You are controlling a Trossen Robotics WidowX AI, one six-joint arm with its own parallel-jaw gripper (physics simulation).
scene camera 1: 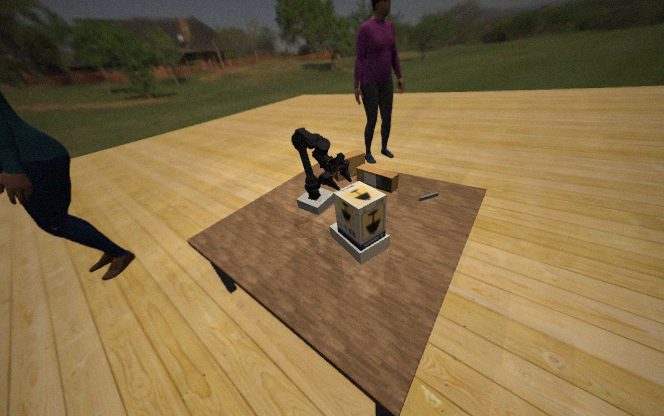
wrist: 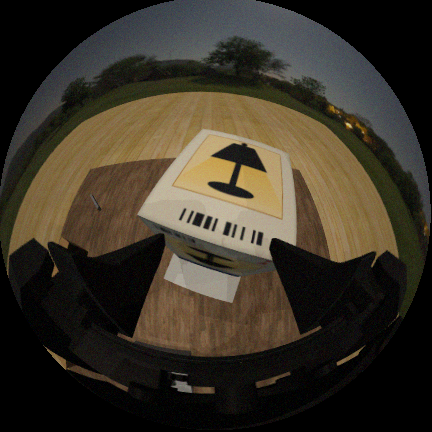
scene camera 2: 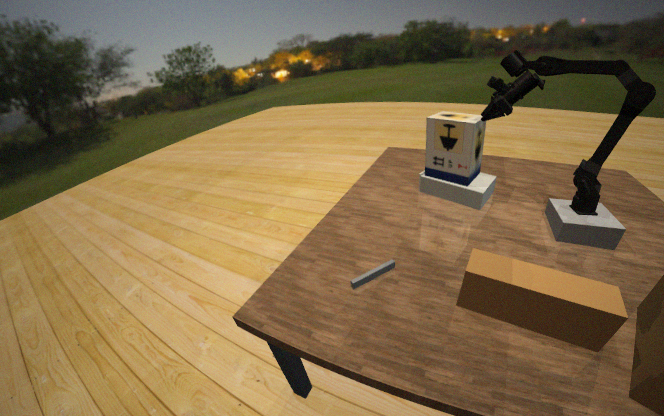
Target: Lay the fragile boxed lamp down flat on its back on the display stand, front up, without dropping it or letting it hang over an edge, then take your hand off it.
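Where they show: gripper, between the fingertips: (scene camera 1: 345,185) (wrist: 218,242) (scene camera 2: 481,117); arm's base, origin of its link: (scene camera 1: 314,196) (scene camera 2: 583,210).
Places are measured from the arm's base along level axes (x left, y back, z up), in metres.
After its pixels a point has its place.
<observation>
The boxed lamp (scene camera 1: 361,215) {x -0.320, y -0.460, z 0.194 m} (scene camera 2: 452,145) {x -0.150, y -0.431, z 0.143 m} (wrist: 225,185) {x -0.207, y -0.389, z 0.230 m} is a white carton with lamp pictures and a blue band at its foot. It stands upright on the pale display stand (scene camera 1: 376,250) {x -0.268, y -0.504, z -0.034 m} (scene camera 2: 450,191) {x -0.129, y -0.426, z -0.026 m} (wrist: 200,285) {x -0.162, y -0.292, z 0.003 m}. Its top face carries a large lamp picture and a barcode. The lamp pictures on the sides seen in the scene views have the shade low and the base high. My gripper (scene camera 1: 345,185) {x -0.188, y -0.332, z 0.235 m} (scene camera 2: 483,120) {x -0.188, y -0.332, z 0.235 m} (wrist: 218,242) {x -0.188, y -0.332, z 0.235 m} is open and empty, tilted down at the carton's top edge on the arm's side. I cannot tell whether the fingertips touch the carton.
A brown box (scene camera 1: 377,178) {x 0.320, y -0.308, z 0.013 m} (scene camera 2: 545,300) {x 0.412, y -0.283, z 0.029 m} and another brown box (scene camera 1: 352,164) {x 0.442, y -0.071, z 0.035 m} (scene camera 2: 650,345) {x 0.468, y -0.088, z -0.010 m} are on the table (scene camera 1: 300,265) {x -0.462, y -0.200, z -0.065 m} (scene camera 2: 320,310) {x 0.429, y -0.741, z -0.066 m}. A grey bar (scene camera 1: 428,196) {x 0.291, y -0.640, z -0.049 m} (scene camera 2: 373,274) {x 0.307, y -0.640, z -0.049 m} (wrist: 95,202) {x 0.280, y -0.627, z -0.046 m} lies on it. The arm stands on a pale block (scene camera 1: 315,205) {x -0.075, y -0.053, z -0.007 m} (scene camera 2: 585,232) {x 0.095, y -0.032, z -0.020 m}. Two people are beyond the table.
</observation>
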